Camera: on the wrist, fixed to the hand. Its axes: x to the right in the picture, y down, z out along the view.
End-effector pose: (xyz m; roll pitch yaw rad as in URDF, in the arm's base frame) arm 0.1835 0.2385 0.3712 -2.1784 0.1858 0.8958
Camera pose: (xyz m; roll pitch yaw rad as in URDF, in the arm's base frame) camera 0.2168 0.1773 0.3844 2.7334 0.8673 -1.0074
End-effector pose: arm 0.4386 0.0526 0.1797 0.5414 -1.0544 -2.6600
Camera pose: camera 0.4510 -0.0034 0.1380 -1.1471 -0.1746 -0.6252
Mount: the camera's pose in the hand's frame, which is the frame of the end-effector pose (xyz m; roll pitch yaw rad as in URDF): -0.0289 0.0301 -0.0573 -0.0312 0.0519 1.6375
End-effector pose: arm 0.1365 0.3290 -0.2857 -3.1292 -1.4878 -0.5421
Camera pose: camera 0.0700 0.3331 -0.3098 -1.6886 0.0631 -2.1579
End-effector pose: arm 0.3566 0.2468 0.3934 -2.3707 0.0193 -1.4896
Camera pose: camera 0.2930 0.2702 0.4141 3.0233 0.7151 3.1177
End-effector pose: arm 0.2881 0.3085 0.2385 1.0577 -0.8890 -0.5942
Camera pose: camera 0.3105 0.3715 0.2149 -1.2108 -0.4999 1.8928
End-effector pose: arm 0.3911 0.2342 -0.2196 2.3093 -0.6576 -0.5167
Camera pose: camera 0.3498 0.2831 -0.1891 -2.2623 -0.6067 -2.7798
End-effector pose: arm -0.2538 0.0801 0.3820 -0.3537 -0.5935 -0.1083
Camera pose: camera -0.2410 0.0872 0.3126 -0.6481 0.3722 1.2844
